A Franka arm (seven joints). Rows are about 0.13 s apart.
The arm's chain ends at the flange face. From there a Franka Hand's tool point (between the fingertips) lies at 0.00 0.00 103.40 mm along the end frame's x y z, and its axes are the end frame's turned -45 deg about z.
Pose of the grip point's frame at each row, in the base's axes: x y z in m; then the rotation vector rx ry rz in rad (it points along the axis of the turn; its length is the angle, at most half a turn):
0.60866, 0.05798, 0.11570, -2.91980, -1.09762, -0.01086
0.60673, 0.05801, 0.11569, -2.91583, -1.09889, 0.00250
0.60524, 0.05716, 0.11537, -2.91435, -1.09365, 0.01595
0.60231, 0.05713, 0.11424, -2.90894, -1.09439, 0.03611
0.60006, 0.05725, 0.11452, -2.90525, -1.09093, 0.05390
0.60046, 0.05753, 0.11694, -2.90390, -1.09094, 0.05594
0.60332, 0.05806, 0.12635, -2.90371, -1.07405, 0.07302
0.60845, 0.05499, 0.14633, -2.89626, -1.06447, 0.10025
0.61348, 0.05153, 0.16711, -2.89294, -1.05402, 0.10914
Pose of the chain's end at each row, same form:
0.60880, 0.05557, 0.21907, -3.11663, 0.10326, 0.00326
0.60782, 0.05560, 0.21906, -3.11691, 0.10068, 0.01757
0.60728, 0.05475, 0.21872, -3.11701, 0.10507, 0.03193
0.60577, 0.05475, 0.21755, -3.11749, 0.10249, 0.05341
0.60479, 0.05485, 0.21778, -3.11736, 0.10443, 0.07262
0.60537, 0.05506, 0.22019, -3.11670, 0.10392, 0.07525
0.60949, 0.05541, 0.22953, -3.11456, 0.11971, 0.09462
0.61668, 0.05204, 0.24936, -3.11120, 0.12604, 0.12583
0.62250, 0.04815, 0.27006, -3.10666, 0.13462, 0.13798

